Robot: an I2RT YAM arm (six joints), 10 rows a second.
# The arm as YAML. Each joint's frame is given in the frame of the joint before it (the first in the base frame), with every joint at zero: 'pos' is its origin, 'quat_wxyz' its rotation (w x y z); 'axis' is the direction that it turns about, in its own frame. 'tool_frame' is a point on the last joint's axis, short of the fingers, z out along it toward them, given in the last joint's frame.
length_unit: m
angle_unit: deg
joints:
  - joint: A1
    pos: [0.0, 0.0, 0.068]
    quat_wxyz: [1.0, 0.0, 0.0, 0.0]
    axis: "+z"
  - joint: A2
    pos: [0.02, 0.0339, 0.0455]
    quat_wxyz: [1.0, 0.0, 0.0, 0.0]
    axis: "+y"
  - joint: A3
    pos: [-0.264, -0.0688, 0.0]
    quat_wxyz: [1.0, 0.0, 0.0, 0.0]
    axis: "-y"
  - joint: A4
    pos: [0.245, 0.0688, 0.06]
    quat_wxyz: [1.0, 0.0, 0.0, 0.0]
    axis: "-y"
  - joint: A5
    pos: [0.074, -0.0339, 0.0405]
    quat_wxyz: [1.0, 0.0, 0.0, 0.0]
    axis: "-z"
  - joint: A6
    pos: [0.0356, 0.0, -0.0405]
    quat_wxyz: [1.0, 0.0, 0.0, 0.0]
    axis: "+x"
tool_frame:
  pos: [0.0, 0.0, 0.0]
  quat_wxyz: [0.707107, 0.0, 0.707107, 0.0]
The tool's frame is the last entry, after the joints.
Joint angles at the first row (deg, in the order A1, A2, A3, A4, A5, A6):
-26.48 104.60 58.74 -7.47 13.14 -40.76
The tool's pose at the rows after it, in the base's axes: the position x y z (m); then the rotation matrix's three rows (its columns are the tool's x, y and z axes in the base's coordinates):
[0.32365 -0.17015 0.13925], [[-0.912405 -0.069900 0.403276], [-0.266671 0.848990 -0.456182], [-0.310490 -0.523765 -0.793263]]
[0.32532 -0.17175 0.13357], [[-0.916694 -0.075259 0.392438], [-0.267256 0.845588 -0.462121], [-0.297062 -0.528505 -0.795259]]
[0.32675 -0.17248 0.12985], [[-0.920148 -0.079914 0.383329], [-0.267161 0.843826 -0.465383], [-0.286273 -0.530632 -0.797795]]
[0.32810 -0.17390 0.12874], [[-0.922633 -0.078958 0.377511], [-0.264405 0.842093 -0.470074], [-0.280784 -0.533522 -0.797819]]
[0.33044 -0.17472 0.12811], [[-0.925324 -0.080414 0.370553], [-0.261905 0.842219 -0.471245], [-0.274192 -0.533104 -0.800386]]
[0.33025 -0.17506 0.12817], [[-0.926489 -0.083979 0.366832], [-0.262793 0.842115 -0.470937], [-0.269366 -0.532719 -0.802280]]
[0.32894 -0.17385 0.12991], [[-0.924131 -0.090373 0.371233], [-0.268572 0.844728 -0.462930], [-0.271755 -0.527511 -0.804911]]
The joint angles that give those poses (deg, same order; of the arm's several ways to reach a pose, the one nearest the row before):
-26.46 105.93 58.58 -7.22 13.22 -41.51
-26.51 107.15 58.78 -6.60 13.79 -41.88
-26.47 108.01 59.05 -6.43 14.22 -42.06
-26.54 108.53 59.50 -6.49 14.59 -42.10
-26.47 109.13 60.28 -7.05 14.87 -42.01
-26.52 109.16 60.39 -7.36 14.93 -42.18
-26.49 108.61 60.14 -7.73 14.40 -42.36

